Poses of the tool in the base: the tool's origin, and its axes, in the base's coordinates. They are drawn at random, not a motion.
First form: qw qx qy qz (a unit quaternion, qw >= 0); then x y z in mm.
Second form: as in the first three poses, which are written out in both.
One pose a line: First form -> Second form
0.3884 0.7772 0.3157 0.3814 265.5 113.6 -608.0 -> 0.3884 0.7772 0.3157 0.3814 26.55 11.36 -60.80
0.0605 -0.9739 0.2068 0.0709 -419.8 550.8 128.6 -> 0.0605 -0.9739 0.2068 0.0709 -41.98 55.08 12.86
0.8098 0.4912 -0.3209 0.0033 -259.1 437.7 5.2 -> 0.8098 0.4912 -0.3209 0.0033 -25.91 43.77 0.52
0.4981 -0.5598 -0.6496 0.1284 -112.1 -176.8 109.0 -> 0.4981 -0.5598 -0.6496 0.1284 -11.21 -17.68 10.90
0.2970 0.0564 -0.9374 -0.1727 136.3 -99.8 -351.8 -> 0.2970 0.0564 -0.9374 -0.1727 13.63 -9.98 -35.18
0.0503 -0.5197 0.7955 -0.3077 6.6 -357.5 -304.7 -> 0.0503 -0.5197 0.7955 -0.3077 0.66 -35.75 -30.47
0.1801 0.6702 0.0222 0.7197 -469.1 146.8 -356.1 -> 0.1801 0.6702 0.0222 0.7197 -46.91 14.68 -35.61
